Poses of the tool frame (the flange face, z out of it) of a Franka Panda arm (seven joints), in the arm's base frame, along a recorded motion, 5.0 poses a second.
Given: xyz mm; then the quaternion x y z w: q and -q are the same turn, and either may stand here.
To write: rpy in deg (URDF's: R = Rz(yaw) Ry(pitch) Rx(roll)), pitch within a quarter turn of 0, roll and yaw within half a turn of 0; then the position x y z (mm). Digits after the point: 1 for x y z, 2 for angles.
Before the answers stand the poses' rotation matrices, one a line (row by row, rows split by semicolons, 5 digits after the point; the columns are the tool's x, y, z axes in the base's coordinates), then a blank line. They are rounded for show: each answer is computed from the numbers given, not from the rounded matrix.
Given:
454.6 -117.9 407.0 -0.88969 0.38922 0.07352 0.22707
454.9 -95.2 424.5 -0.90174 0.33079 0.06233 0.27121
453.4 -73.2 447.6 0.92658 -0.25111 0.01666 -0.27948
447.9 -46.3 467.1 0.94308 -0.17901 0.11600 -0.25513
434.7 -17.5 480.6 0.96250 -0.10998 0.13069 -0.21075
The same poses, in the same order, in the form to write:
0.68621 -0.72595 0.04594; -0.65918 -0.59390 0.46127; -0.30758 -0.34681 -0.88607
0.77339 -0.63038 0.06702; -0.56277 -0.63405 0.53036; -0.29184 -0.44789 -0.84512
0.87333 -0.45604 0.17124; -0.47466 -0.71767 0.50956; -0.10949 -0.52629 -0.84323
0.90900 -0.27845 0.31014; -0.39683 -0.80573 0.43969; 0.12745 -0.52275 -0.84290
0.94165 -0.15663 0.29794; -0.26680 -0.88698 0.37695; 0.20522 -0.43444 -0.87701

-158.62 17.91 -43.85 454.6 -117.9 407.0
-152.08 16.97 -36.04 454.9 -95.2 424.5
-148.03 6.29 -28.52 453.4 -73.2 447.6
-148.19 -7.32 -23.58 447.9 -46.3 467.1
-153.65 -11.84 -15.82 434.7 -17.5 480.6

